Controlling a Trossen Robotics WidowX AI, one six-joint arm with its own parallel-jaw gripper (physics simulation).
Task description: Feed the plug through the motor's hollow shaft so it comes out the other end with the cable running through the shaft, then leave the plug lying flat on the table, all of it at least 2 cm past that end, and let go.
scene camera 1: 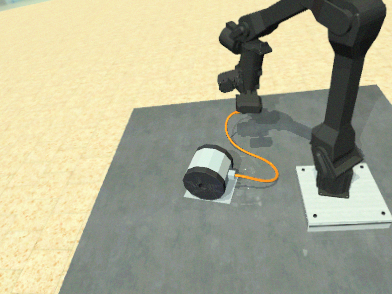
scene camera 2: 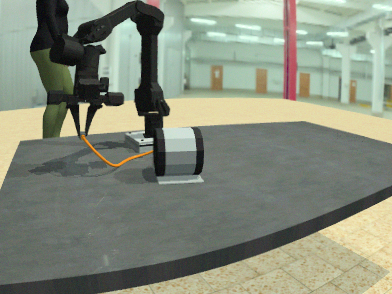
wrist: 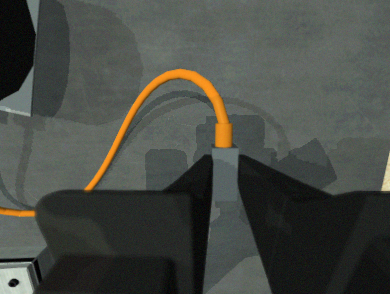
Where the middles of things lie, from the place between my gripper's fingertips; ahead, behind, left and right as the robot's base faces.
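My hand is 1 cm beyond the grey plug [wrist: 225,159].
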